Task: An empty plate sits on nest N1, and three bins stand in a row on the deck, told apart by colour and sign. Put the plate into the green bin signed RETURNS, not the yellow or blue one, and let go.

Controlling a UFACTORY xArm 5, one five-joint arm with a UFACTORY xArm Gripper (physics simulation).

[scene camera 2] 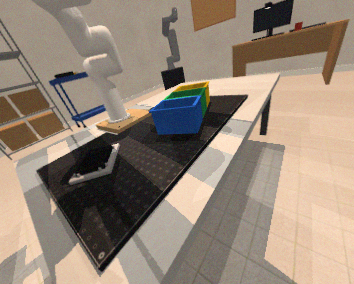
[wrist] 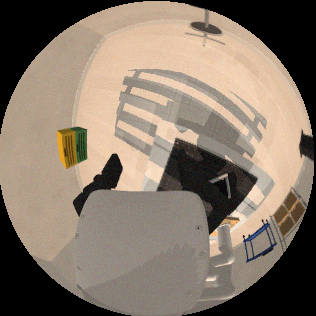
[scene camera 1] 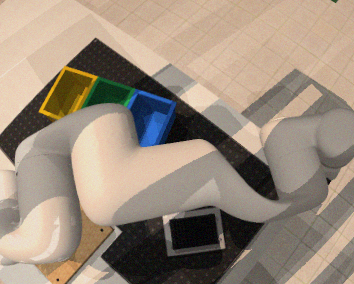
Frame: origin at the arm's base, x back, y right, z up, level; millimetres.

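Seen in the pictures: gripper, fingertip midpoint: (wrist: 147, 158); arm's base, link origin: (scene camera 2: 119, 118) (wrist: 222, 227).
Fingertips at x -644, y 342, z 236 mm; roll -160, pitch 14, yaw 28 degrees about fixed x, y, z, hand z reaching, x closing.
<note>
Offsets run from my fingertips to a thing's top centre. "spot": to the spot under its first point. Level surfaces: height alone.
The black plate @[dx +322, dy -102, dz -224 mm] (scene camera 1: 195, 231) (scene camera 2: 93, 158) sits in the pale frame of nest N1 @[dx +322, dy -102, dz -229 mm] (scene camera 1: 196, 251) (scene camera 2: 95, 176) on the deck. In the wrist view the nest frame @[spot: dx +372, dy -57, dz -252 mm] (wrist: 229, 186) shows right of the fingers. The green bin (scene camera 1: 107, 92) (scene camera 2: 186, 94) stands between the yellow bin @[spot: dx +317, dy -710, dz -244 mm] (scene camera 1: 71, 90) (scene camera 2: 208, 94) and the blue bin (scene camera 1: 150, 112) (scene camera 2: 177, 121); my arm covers part of the row in scene camera 1. The signs cannot be read. My gripper (wrist: 147, 158) is open and empty, high above the deck and away from the plate; its right finger is hard to see against the deck.
The black deck @[dz -251 mm] (scene camera 1: 95, 55) (scene camera 2: 150, 167) lies on a pale table. My arm's wooden base (scene camera 1: 92, 240) (scene camera 2: 125, 121) stands behind it. My arm passes above the deck near the bins and nest. A yellow and green cabinet (wrist: 66, 150) stands in the distance.
</note>
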